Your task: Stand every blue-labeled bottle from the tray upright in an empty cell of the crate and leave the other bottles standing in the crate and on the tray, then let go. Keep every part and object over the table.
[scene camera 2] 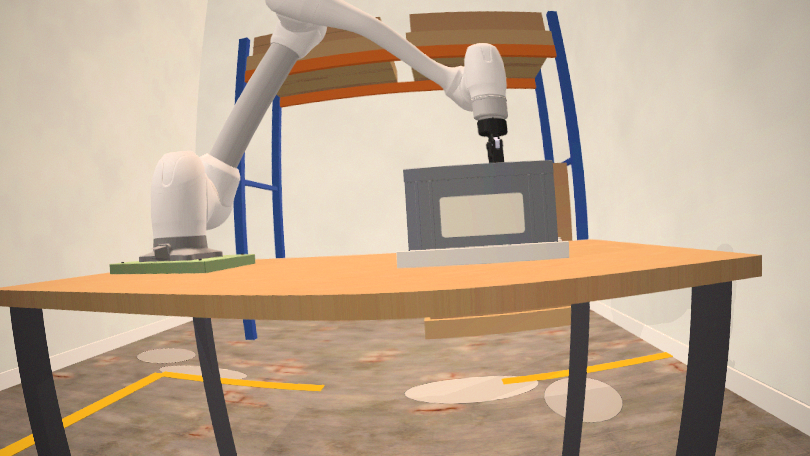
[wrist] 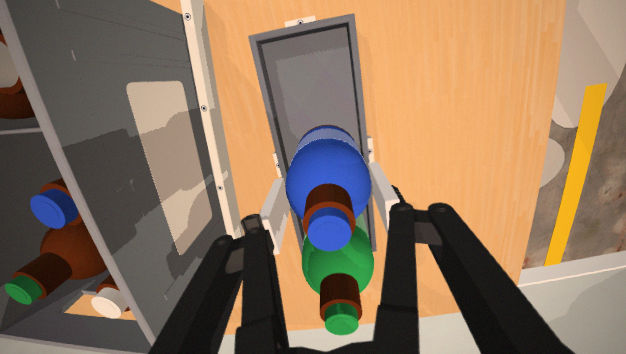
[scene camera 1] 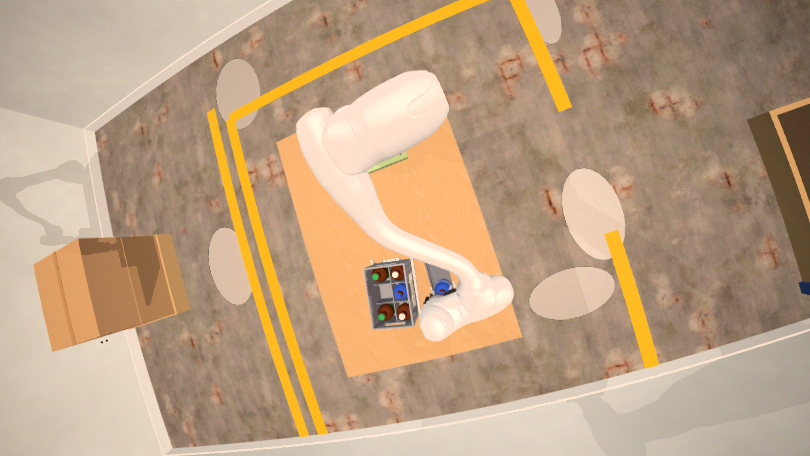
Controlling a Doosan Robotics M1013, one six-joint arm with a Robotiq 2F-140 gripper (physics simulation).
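Frame: origin at the arm's base, x ahead, y left, z up, level; centimetres.
Where they show: gripper, fingertip midpoint: [wrist: 327,184]; arm's base, link origin: [scene camera 2: 181,259].
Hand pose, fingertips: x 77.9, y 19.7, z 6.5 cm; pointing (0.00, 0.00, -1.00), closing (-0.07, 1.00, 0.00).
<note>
Each offset is from my fingertips to the top centre of the thing. "spot": to the spot under its first point. Level surfaces: height alone.
The blue-labeled bottle @[dx +0.1, dy +0.0, dz +6.9 cm] [scene camera 1: 443,287] [wrist: 327,165] stands upright on the narrow grey tray @[spot: dx -6.7, dy -1.8, dz -8.6 cm] [scene camera 1: 436,273] [wrist: 320,85]. My gripper [scene camera 1: 440,295] [wrist: 327,184] points down over the tray, its light pads closed against both sides of this bottle; its fingertips are hidden behind the crate in scene camera 2. A green-labeled bottle @[dx +8.7, dy +0.1, dz +6.9 cm] [wrist: 337,260] stands close behind it on the tray. The grey crate @[dx -3.7, dy -22.6, dz +8.4 cm] [scene camera 1: 416,308] [scene camera 2: 422,218] [wrist: 100,115] holds a blue bottle @[dx -3.2, dy -18.4, dz +7.2 cm] [scene camera 1: 400,292] [wrist: 55,207] in a middle cell, beside an empty cell @[spot: dx -3.3, dy -28.0, dz -8.3 cm] [scene camera 1: 386,291]. Green-capped and white-capped bottles occupy the corner cells.
The crate stands close beside the tray on the wooden table @[dz -9.1 cm] [scene camera 1: 340,339] [scene camera 2: 317,280] [wrist: 450,125], with a white strip @[spot: dx -5.2, dy -32.9, dz -7.4 cm] [scene camera 2: 481,254] along its base. The arm's base sits on a green plate [scene camera 1: 391,163] [scene camera 2: 181,265]. A blue-posted shelf rack [scene camera 2: 569,130] stands behind the table.
</note>
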